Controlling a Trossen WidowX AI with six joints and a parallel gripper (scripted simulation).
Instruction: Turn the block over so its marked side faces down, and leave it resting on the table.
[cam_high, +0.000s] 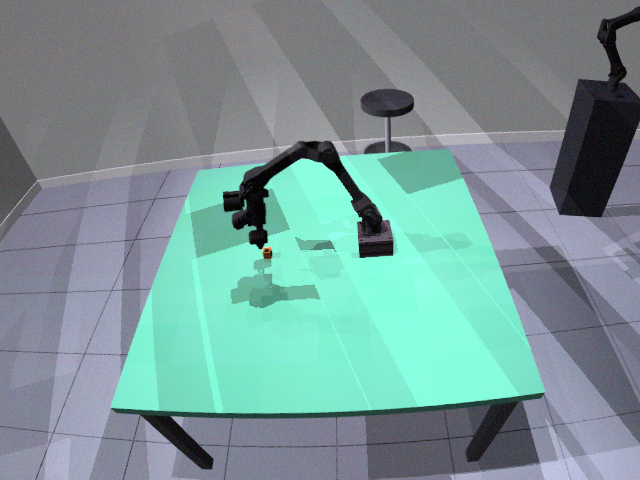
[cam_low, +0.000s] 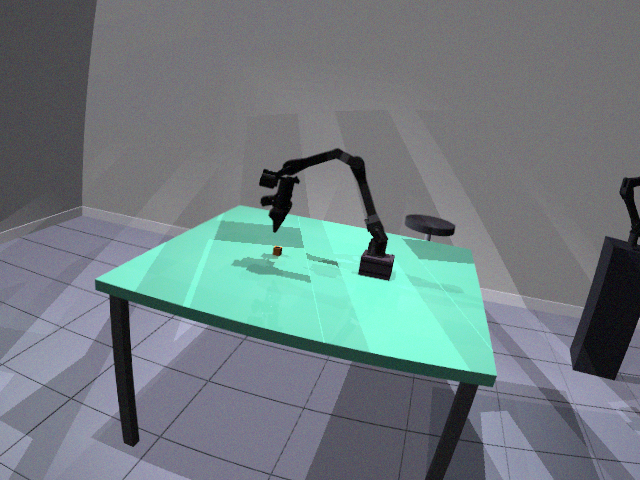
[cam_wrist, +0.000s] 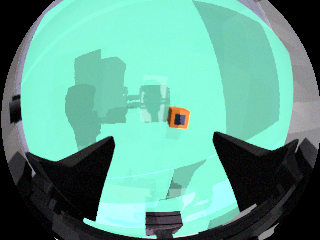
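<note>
Right now my gripper tip is 4 cm to the left of the orange block and 9 cm above it.
</note>
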